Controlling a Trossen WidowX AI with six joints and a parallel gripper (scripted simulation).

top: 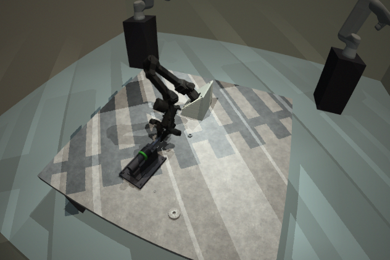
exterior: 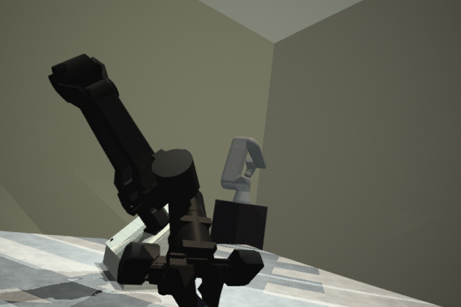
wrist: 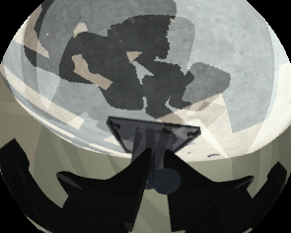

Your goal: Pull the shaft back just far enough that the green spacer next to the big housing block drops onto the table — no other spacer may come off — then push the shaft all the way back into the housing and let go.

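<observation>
My gripper tip is 6 cm short of the blue-grey shaft, 2 cm below it and 1 cm to the left of it. The rest, counted from my gripper tip: green spacer (14 cm ahead, 3 cm to the right, 2 cm above).
</observation>
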